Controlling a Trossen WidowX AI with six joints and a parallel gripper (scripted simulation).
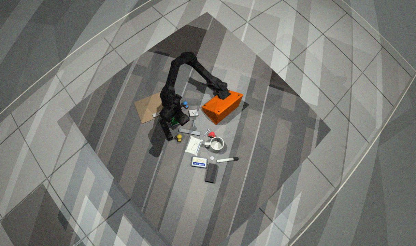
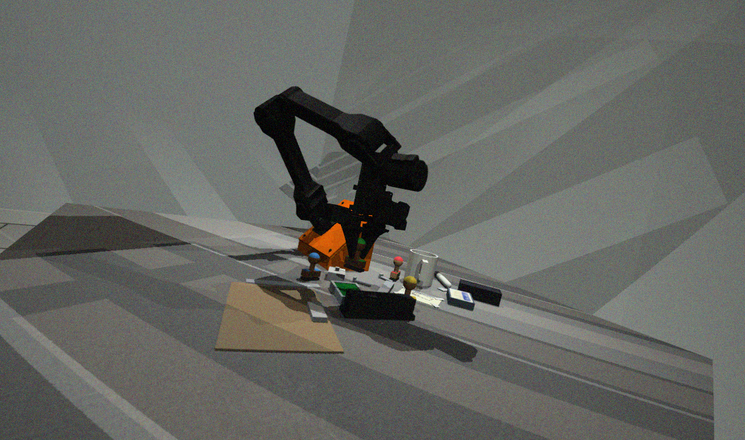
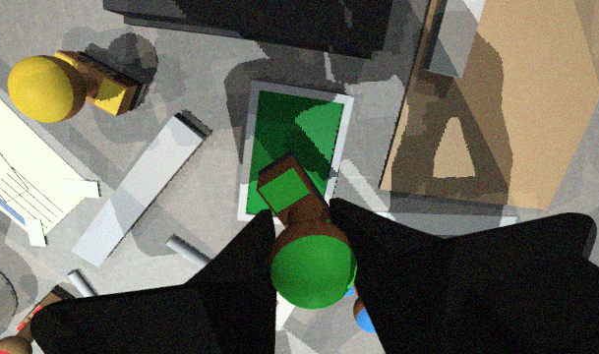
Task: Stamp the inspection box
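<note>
The cream card is 2 cm ahead of my gripper tip, 19 cm to the left of it and 8 cm below it. The rest, counted from my gripper tip: blue-knobbed stamp: 10 cm behind, 4 cm to the right, 6 cm below; then green ink pad: 8 cm below; then green-knobbed stamp: right at my gripper tip.
</note>
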